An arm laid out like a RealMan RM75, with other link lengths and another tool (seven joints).
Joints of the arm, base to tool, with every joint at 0 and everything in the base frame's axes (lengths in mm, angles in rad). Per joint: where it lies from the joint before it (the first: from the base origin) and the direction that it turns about. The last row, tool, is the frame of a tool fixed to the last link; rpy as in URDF.
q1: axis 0 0 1 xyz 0 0 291
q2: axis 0 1 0 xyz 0 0 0
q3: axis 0 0 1 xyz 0 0 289.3
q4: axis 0 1 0 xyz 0 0 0
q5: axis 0 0 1 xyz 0 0 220.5
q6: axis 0 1 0 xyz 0 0 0
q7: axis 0 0 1 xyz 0 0 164.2
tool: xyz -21 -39 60 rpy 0.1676 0 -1.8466
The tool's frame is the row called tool.
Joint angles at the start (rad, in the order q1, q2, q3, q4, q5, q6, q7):
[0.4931 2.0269 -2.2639 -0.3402 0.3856 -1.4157 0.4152]
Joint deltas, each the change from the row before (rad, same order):
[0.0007 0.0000 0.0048 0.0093 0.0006 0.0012 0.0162]
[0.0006 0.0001 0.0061 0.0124 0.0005 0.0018 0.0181]
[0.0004 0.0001 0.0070 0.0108 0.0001 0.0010 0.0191]
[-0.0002 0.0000 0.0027 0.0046 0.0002 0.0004 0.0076]
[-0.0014 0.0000 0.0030 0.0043 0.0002 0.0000 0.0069]
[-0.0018 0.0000 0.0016 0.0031 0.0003 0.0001 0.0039]
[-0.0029 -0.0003 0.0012 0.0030 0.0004 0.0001 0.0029]
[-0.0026 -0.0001 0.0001 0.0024 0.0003 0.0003 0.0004]
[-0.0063 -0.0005 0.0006 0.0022 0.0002 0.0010 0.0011]
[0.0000 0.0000 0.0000 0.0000 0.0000 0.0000 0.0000]
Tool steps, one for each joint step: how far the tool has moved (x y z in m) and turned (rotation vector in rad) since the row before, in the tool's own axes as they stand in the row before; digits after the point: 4 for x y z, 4 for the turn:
[0.0028 0.0021 -0.0021 -0.0078 0.0085 0.0107]
[0.0035 0.0027 -0.0029 -0.0108 0.0108 0.0110]
[0.0035 0.0022 -0.0026 -0.0083 0.0113 0.0125]
[0.0015 0.0009 -0.0013 -0.0038 0.0049 0.0049]
[0.0016 0.0009 -0.0017 -0.0038 0.0059 0.0043]
[0.0011 0.0007 -0.0016 -0.0035 0.0043 0.0023]
[0.0012 0.0008 -0.0022 -0.0043 0.0046 0.0012]
[0.0007 0.0007 -0.0018 -0.0041 0.0029 -0.0005]
[0.0012 0.0012 -0.0036 -0.0071 0.0061 0.0000]
[0.0000 0.0000 0.0000 0.0000 0.0000 0.0000]

